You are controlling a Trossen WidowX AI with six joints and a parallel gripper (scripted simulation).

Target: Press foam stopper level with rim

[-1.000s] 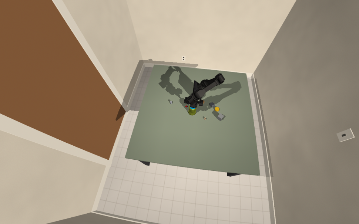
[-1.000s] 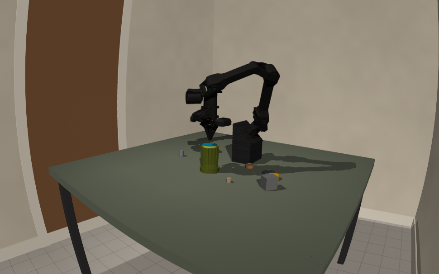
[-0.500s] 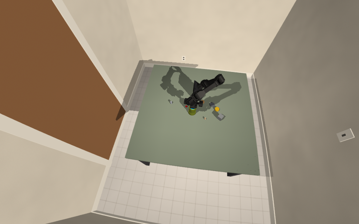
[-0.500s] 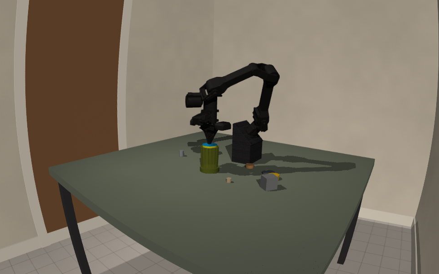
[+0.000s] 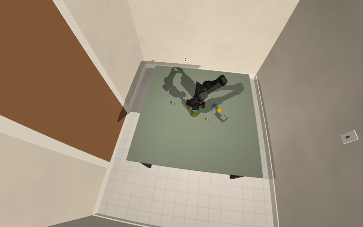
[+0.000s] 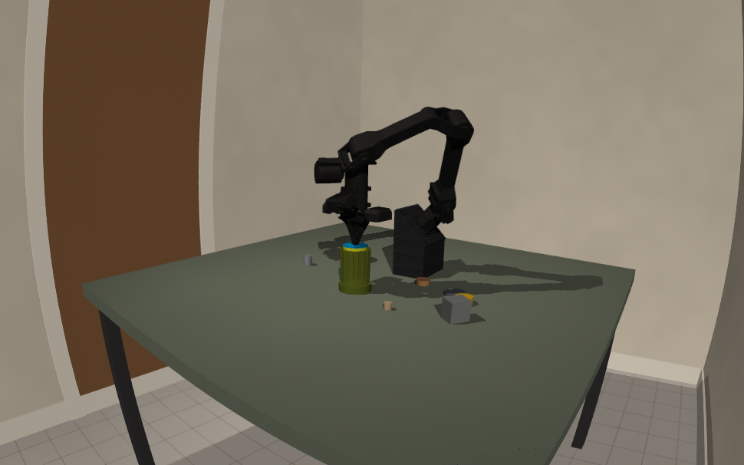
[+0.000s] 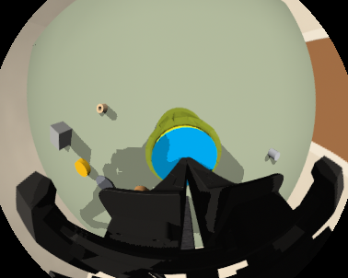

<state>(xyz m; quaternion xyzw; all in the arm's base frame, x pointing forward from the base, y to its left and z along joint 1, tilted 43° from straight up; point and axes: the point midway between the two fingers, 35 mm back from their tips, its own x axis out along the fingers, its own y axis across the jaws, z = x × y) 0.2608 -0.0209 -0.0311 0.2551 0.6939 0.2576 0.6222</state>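
Right now my hand is 5 cm above the blue foam stopper. Also, from my hand: brown disc: 15 cm behind, 11 cm to the left, 15 cm below; then tan peg: 6 cm ahead, 15 cm to the left, 15 cm below; then red dot: 6 cm behind, 7 cm to the right, 15 cm below.
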